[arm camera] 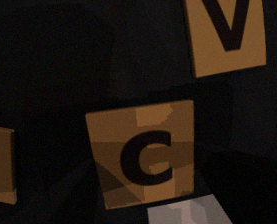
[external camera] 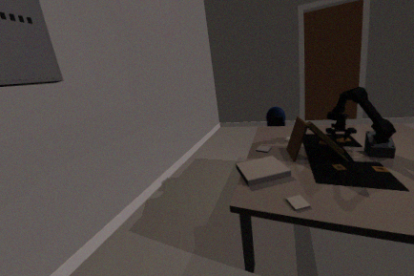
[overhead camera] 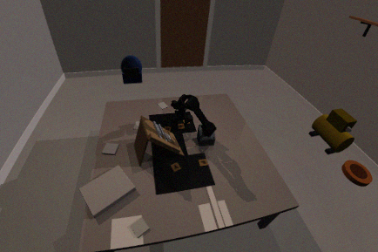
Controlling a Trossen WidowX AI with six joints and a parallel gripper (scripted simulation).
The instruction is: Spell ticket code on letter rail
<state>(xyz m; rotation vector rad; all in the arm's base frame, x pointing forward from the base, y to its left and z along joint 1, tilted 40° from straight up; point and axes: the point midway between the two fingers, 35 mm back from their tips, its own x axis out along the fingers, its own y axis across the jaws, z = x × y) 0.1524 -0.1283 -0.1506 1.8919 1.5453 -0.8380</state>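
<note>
My gripper tip is now 150 mm short of the white ticket, 150 mm to the right of it and 70 mm below it. From my gripper tip the other things lie so: tan letter tile: right at my gripper tip; black mat: 60 mm ahead, 170 mm to the left, 20 mm below; pad: 580 mm ahead, 80 mm to the left, 20 mm below.
</note>
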